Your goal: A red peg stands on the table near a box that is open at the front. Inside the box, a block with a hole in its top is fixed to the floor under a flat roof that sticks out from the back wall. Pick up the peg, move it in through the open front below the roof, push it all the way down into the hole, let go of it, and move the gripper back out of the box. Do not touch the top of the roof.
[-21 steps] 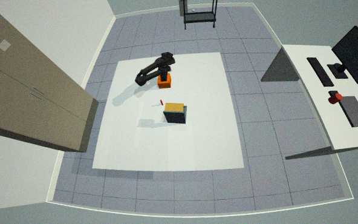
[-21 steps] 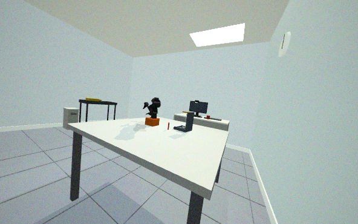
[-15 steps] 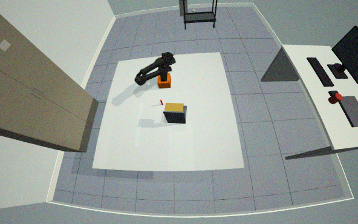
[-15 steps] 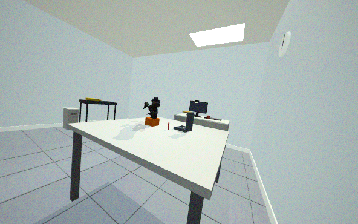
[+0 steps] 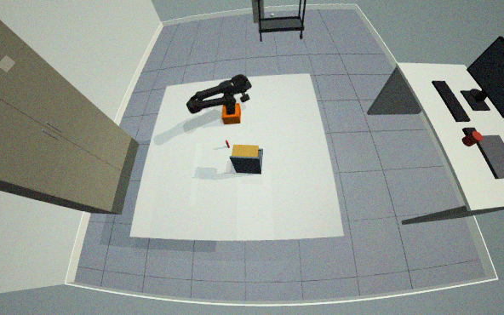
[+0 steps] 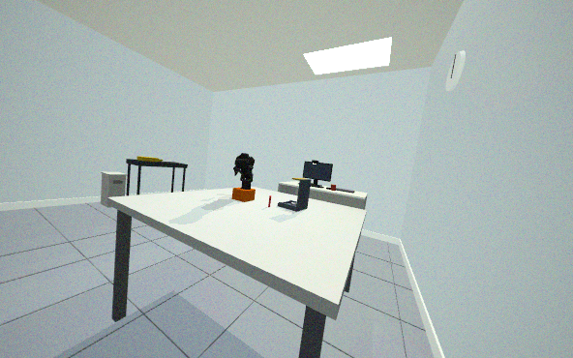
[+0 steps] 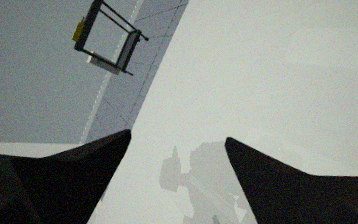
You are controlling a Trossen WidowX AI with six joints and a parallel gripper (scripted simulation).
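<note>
The red peg lies 420 mm ahead of my gripper tip, 120 mm to the right of it and 90 mm below it. Also, from my gripper tip: yellow roof (570 mm ahead, 30 mm to the left, 90 mm above).
</note>
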